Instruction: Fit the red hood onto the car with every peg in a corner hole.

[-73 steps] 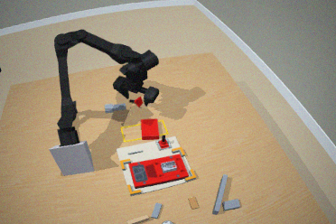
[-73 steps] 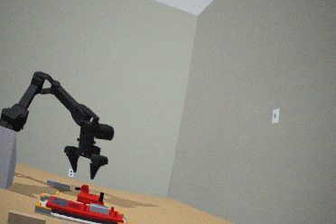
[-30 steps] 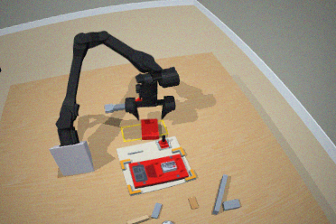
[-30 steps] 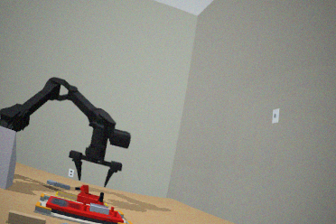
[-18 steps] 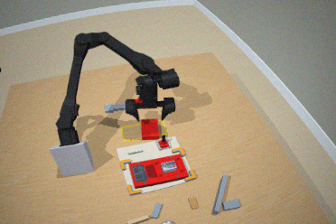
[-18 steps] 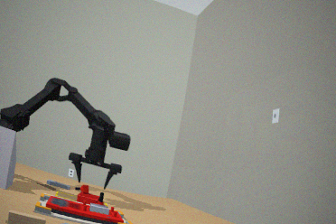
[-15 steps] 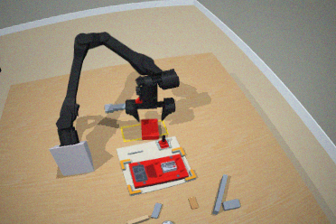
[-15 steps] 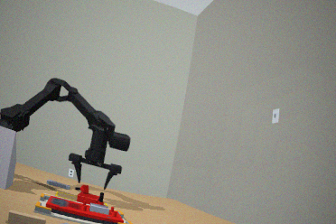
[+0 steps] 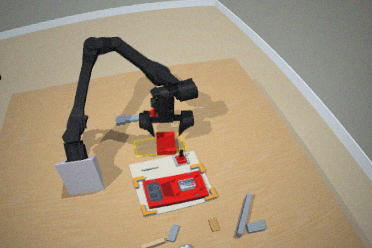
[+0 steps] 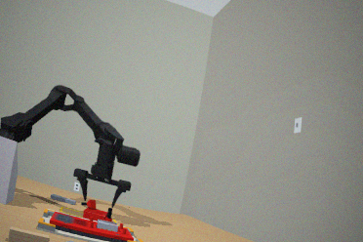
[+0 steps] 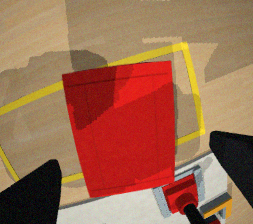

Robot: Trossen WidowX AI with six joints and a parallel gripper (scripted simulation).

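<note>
Now: gripper tip 4 cm above the red hood. From my gripper tip the other things lie so: tan block: 10 cm ahead, 37 cm to the right, 5 cm below; then grey engine block: 4 cm ahead, 21 cm to the right, 3 cm below.
</note>
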